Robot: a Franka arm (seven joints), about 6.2 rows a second.
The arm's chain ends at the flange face. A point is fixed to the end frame.
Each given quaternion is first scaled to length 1.
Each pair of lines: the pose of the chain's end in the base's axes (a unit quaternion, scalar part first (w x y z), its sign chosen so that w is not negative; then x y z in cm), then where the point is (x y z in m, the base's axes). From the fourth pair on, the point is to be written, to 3 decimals.
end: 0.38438 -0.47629 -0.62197 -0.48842 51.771 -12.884 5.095
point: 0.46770 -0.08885 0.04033
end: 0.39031 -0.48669 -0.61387 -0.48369 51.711 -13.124 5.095
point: 0.46728 -0.09069 0.04173
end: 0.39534 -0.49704 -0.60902 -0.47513 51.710 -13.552 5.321
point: 0.46726 -0.09476 0.04503
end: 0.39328 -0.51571 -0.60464 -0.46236 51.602 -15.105 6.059
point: 0.467 -0.110 0.053
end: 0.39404 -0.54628 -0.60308 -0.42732 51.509 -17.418 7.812
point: 0.466 -0.133 0.071
